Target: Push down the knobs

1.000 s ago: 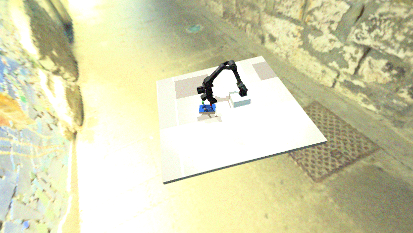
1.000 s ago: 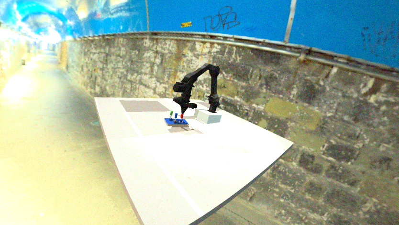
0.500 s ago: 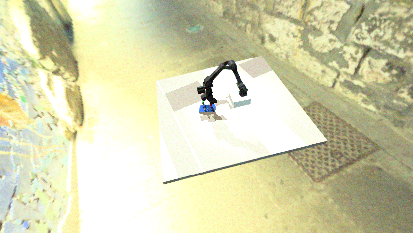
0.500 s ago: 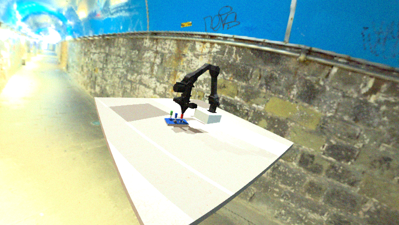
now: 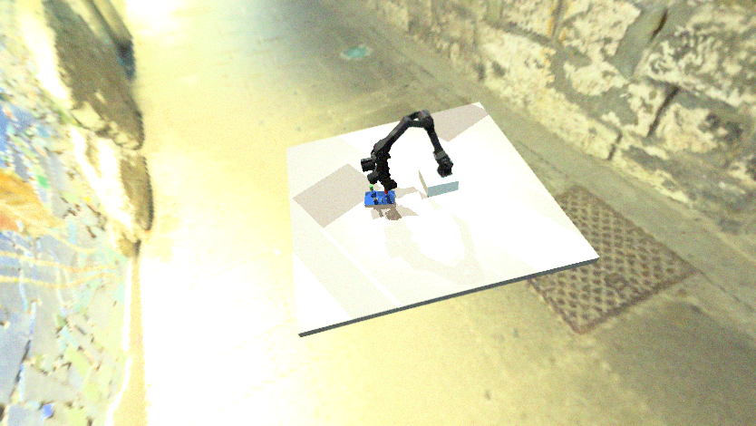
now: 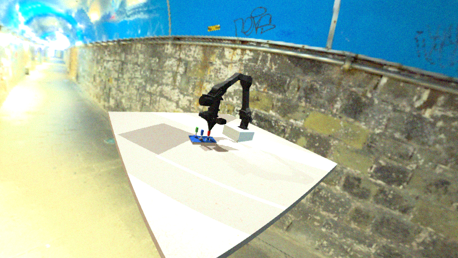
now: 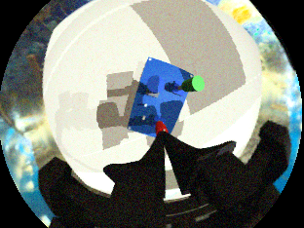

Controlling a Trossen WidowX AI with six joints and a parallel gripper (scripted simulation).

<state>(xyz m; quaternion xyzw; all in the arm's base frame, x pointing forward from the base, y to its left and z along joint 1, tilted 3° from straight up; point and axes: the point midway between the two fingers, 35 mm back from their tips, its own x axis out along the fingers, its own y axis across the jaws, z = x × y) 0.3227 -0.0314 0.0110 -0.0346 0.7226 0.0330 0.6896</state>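
My gripper tip is 1 cm above the red knob. Also, from my gripper tip: blue knob (7 cm ahead, 1 cm to the left).
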